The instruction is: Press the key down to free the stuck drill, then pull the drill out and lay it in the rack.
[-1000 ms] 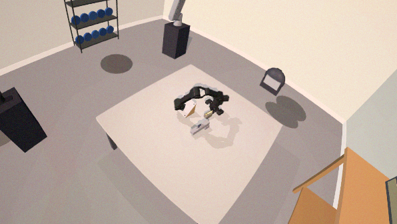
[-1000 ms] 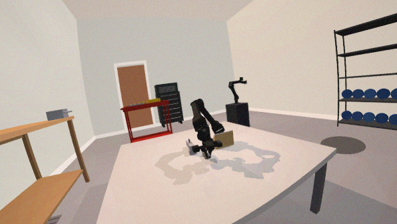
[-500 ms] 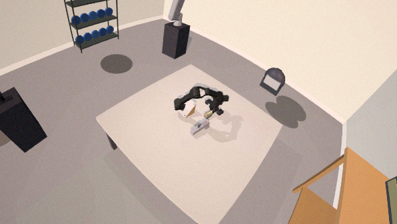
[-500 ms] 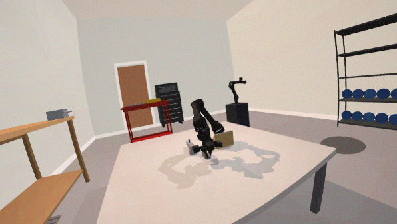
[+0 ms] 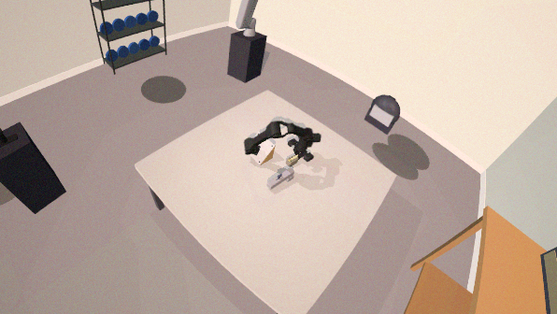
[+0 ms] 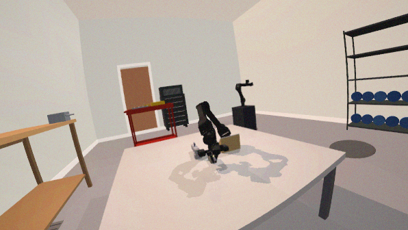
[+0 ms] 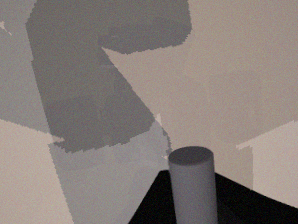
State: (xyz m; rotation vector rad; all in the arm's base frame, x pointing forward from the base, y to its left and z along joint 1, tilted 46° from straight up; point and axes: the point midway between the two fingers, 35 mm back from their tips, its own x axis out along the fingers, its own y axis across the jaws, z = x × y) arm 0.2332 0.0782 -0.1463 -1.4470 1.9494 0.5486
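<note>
My gripper tip is 5 cm to the left of the brown rack, 2 cm past it and 1 cm below it. From my gripper tip the other things lie so: dark blue key 26 cm to the right, 4 cm above, 1 cm ahead; grey block 23 cm to the right, 2 cm ahead, 2 cm above.
</note>
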